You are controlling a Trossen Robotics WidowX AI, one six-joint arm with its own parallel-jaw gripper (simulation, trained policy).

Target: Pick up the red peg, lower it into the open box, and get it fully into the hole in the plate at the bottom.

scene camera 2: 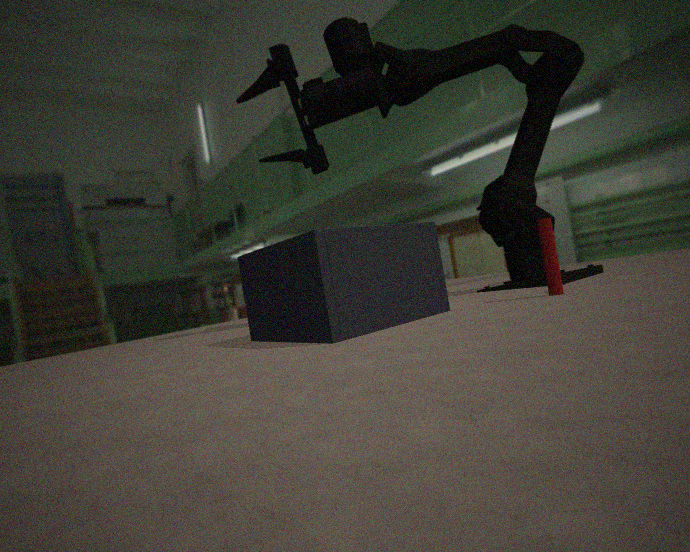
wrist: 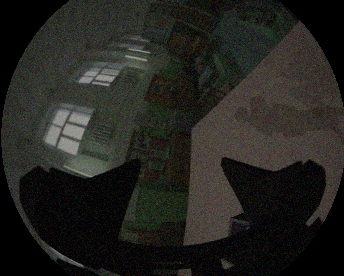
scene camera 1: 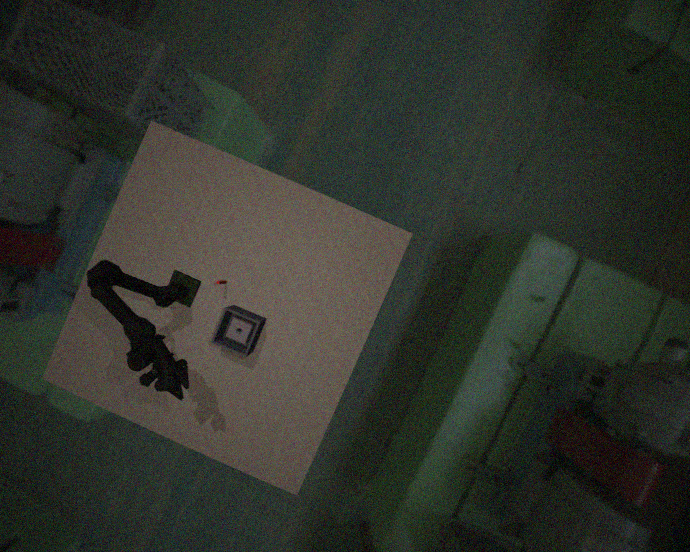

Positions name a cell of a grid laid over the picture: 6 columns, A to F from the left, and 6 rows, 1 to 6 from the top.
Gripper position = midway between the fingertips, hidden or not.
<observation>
My gripper shows in scene camera 2 (C2), in the wrist view (D4) and in scene camera 1 (B5).
</observation>
